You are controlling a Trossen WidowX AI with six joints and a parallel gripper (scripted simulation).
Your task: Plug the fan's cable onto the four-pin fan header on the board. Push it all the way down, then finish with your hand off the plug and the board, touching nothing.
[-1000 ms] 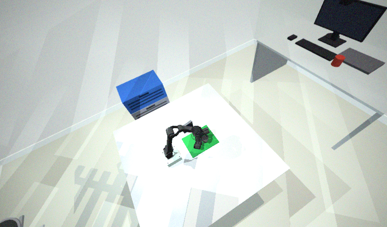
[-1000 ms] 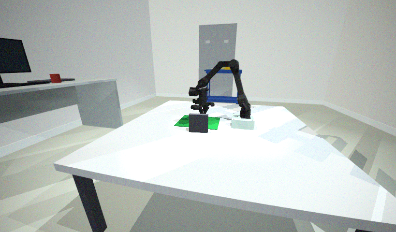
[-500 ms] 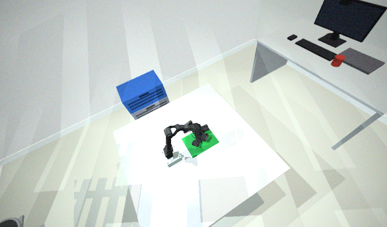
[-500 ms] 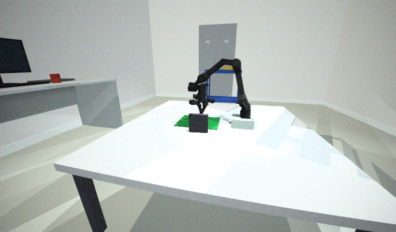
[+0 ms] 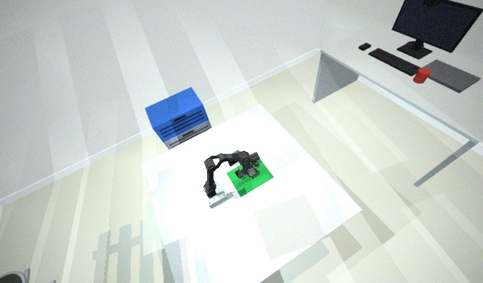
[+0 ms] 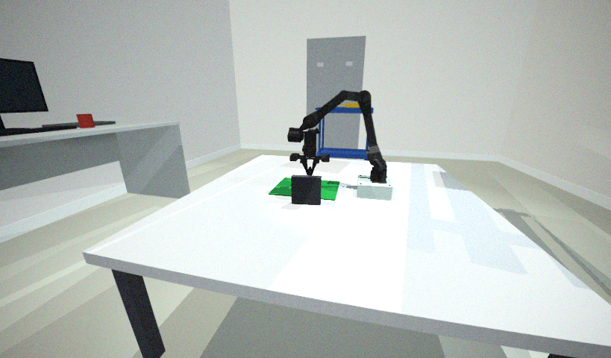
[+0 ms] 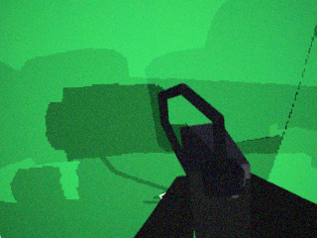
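The four-pin fan header lies 6 cm below my gripper tip, 5 cm to the left of it and 1 cm ahead of it. From my gripper tip the other things lie so: green board (8 cm below, 1 cm to the left, 1 cm ahead); black fan (18 cm to the left, 1 cm below, 1 cm behind); dark grey plug (1 cm to the right, 1 cm above).
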